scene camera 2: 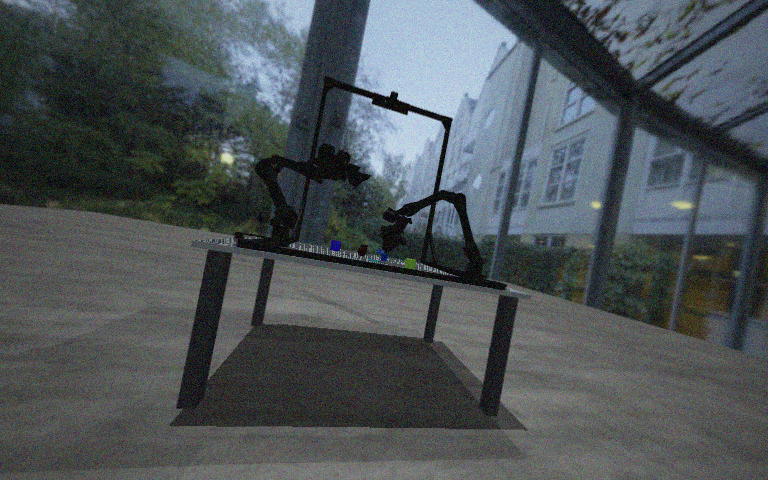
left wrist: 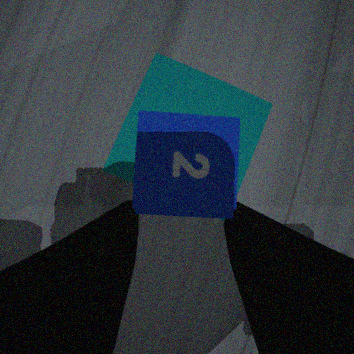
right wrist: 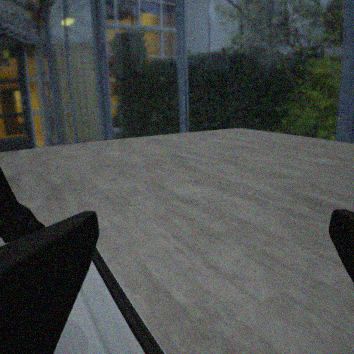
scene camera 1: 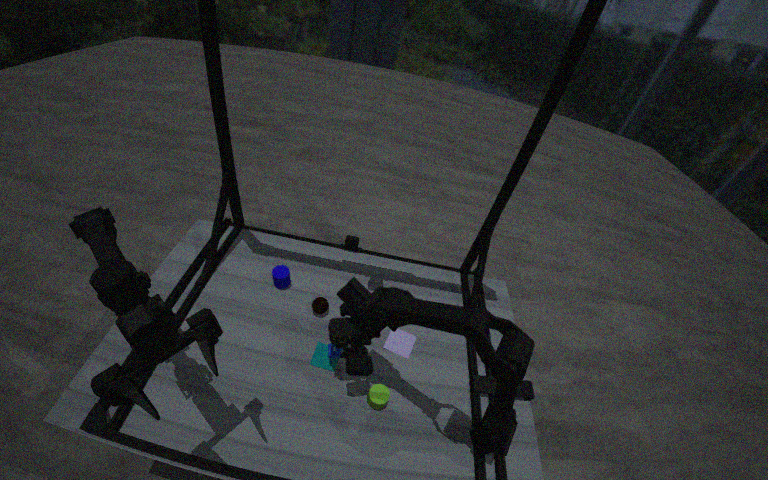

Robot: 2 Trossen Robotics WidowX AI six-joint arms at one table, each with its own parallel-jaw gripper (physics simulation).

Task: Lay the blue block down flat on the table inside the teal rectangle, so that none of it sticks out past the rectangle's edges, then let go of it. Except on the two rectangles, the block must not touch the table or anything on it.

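Pixels of known places: left gripper, fingertip midpoint: (scene camera 2: 383, 252) (left wrist: 181, 212) (scene camera 1: 340, 351); right gripper, fingertip midpoint: (scene camera 2: 365, 172) (right wrist: 214, 222) (scene camera 1: 188, 396); left arm's base, link origin: (scene camera 2: 473, 276) (scene camera 1: 486, 439); right arm's base, link origin: (scene camera 2: 278, 241).
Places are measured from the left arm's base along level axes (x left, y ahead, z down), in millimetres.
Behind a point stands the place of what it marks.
The blue block (scene camera 1: 333, 351) {z -40, x -271, y 359 mm} (scene camera 2: 380, 251) {z -32, x -261, y 366 mm} (left wrist: 155, 192) {z -40, x -267, y 347 mm}, marked with a 2, is held in my left gripper (scene camera 1: 339, 354) {z -27, x -276, y 339 mm} (scene camera 2: 386, 247) {z -27, x -276, y 339 mm} (left wrist: 181, 212) {z -27, x -276, y 339 mm}, which is shut on it. The block appears low over the teal rectangle (scene camera 1: 320, 357) {z 18, x -282, y 391 mm} (left wrist: 165, 82) {z 18, x -270, y 404 mm}; the gap below it cannot be judged. In the left wrist view the rectangle shows beyond and beside the block, turned relative to it, and its near part is hidden behind the block. My right gripper (scene camera 1: 187, 396) {z -325, x -84, y 590 mm} (right wrist: 214, 222) {z -325, x -84, y 590 mm} is open and empty, raised high at the left of scene camera 1.
A lime cylinder (scene camera 1: 378, 397) {z -25, x -145, y 260 mm} (scene camera 2: 410, 263) {z -6, x -132, y 270 mm} stands near the left gripper. A dark brown object (scene camera 1: 320, 306) {z -25, x -420, y 384 mm} (scene camera 2: 362, 249) {z -19, x -417, y 393 mm} and a blue cylinder (scene camera 1: 281, 277) {z -35, x -523, y 499 mm} (scene camera 2: 335, 245) {z -11, x -520, y 512 mm} stand farther back. A lilac rectangle (scene camera 1: 399, 343) {z 18, x -304, y 161 mm} lies to the right. Another small blue object (scene camera 2: 384, 257) {z 1, x -349, y 287 mm} shows below the block.
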